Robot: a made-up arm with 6 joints.
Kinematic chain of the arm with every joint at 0, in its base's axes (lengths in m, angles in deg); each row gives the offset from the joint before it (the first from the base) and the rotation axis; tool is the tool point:
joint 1: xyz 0 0 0.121 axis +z
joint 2: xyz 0 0.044 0 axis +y
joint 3: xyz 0 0 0.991 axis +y
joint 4: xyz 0 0 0.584 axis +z
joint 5: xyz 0 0 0 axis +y
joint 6: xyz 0 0 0.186 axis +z
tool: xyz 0 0 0
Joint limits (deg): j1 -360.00..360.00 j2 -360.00..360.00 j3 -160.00..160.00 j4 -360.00..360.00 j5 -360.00..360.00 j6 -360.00..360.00
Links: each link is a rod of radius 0.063 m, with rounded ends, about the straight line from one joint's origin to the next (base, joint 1, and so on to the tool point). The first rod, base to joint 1, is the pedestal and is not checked.
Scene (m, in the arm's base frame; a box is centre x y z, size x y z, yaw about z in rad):
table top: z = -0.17
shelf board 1: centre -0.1 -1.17 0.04 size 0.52 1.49 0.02 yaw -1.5
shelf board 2: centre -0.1 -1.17 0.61 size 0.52 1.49 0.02 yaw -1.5
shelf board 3: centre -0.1 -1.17 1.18 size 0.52 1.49 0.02 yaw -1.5
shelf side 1: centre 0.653 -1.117 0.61 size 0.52 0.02 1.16 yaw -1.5
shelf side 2: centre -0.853 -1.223 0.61 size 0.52 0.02 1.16 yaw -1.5
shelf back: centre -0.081 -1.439 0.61 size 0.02 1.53 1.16 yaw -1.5
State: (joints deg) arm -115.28 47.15 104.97 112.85 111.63 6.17
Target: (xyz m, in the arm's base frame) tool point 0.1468 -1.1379 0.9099
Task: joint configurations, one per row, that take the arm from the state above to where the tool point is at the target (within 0.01 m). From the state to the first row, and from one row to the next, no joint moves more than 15 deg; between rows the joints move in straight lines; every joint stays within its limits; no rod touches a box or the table.
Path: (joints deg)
1: -120.79 44.01 118.94 109.03 112.96 6.17
2: -126.30 40.87 132.91 105.22 114.29 6.17
3: -116.98 30.20 124.94 106.78 112.89 6.17
4: -107.66 19.53 116.96 108.34 111.49 6.17
5: -98.34 8.86 108.98 109.91 110.09 6.17
6: -96.46 17.52 95.17 113.86 106.30 6.17
7: -94.58 26.18 81.35 117.82 102.51 6.17
8: -92.70 34.84 67.54 121.78 98.73 6.17

